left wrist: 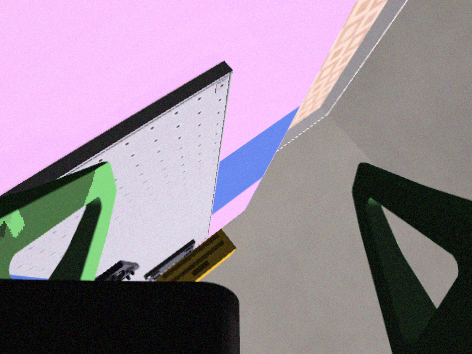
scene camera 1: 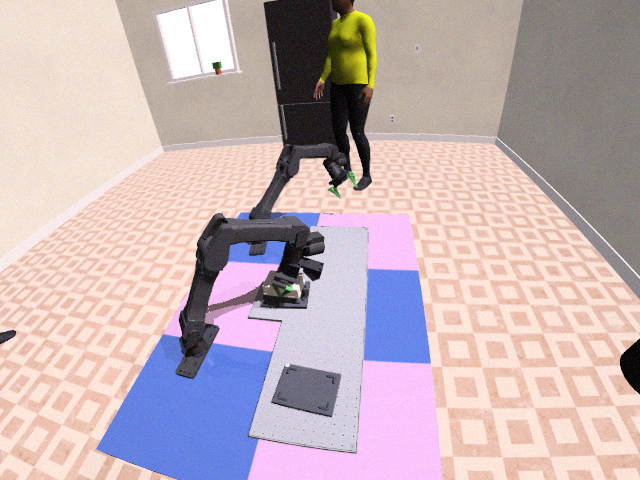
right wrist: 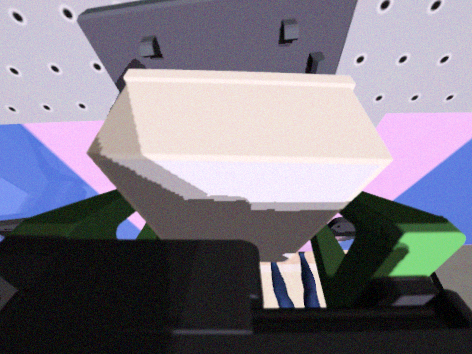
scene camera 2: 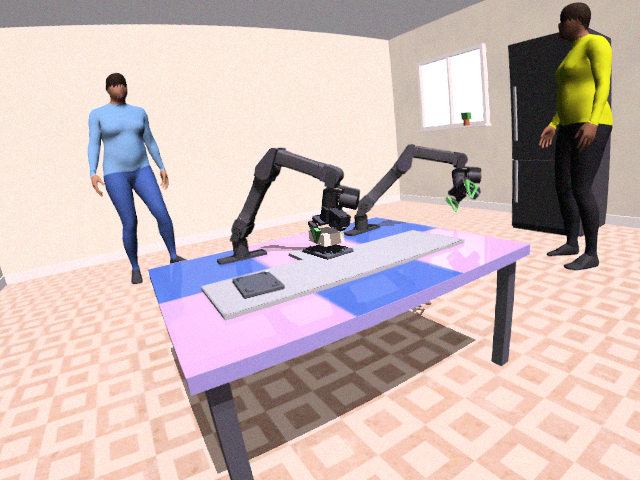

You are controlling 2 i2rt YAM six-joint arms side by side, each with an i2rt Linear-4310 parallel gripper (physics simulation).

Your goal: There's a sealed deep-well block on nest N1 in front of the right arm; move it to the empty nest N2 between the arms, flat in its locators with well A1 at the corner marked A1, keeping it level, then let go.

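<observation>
The beige deep-well block is between the fingers of my right gripper, which is shut on it. The block looks about level, a little above the dark nest N2. In the right wrist view several of N2's locators show past the block, and the nest looks slightly turned against it. N2's A1 mark is hidden. Nest N1 is empty, with a white mark at one corner. My left gripper is open and empty, raised far from the block.
A grey perforated plate carries both nests on the pink and blue table. A yellow-brown slotted object shows in the left wrist view. Two people stand beyond the table.
</observation>
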